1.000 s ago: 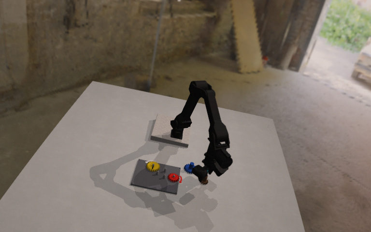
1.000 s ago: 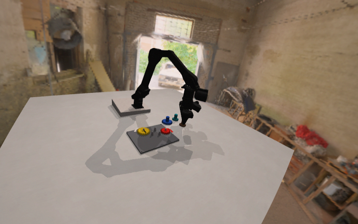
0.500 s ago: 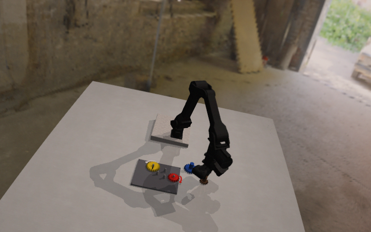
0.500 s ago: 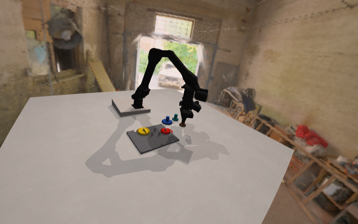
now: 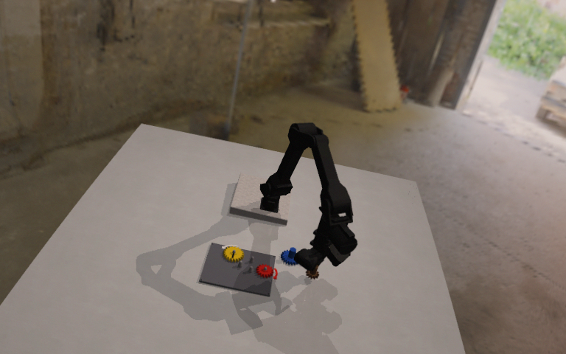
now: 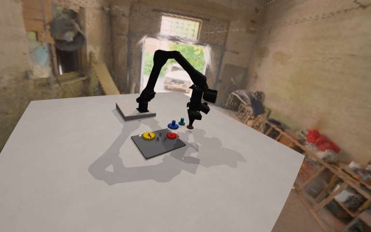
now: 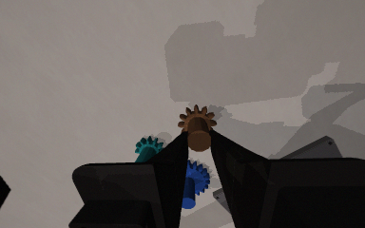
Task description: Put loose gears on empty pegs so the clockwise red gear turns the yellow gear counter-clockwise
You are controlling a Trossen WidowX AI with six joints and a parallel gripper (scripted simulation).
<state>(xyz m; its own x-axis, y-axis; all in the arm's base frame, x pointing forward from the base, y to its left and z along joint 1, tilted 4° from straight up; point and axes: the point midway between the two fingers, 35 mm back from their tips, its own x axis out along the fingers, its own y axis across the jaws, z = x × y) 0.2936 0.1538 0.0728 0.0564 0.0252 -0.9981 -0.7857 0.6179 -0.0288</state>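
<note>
Now: gripper tip 15 cm to the left of the red gear, 3 cm above it and 1 cm short of it. From my gripper tip the other things lie so: brown gear (1 cm below); then teal gear (8 cm behind, 3 cm below, 1 cm to the left); then blue gear (7 cm to the right, 7 cm behind, 3 cm below).
</note>
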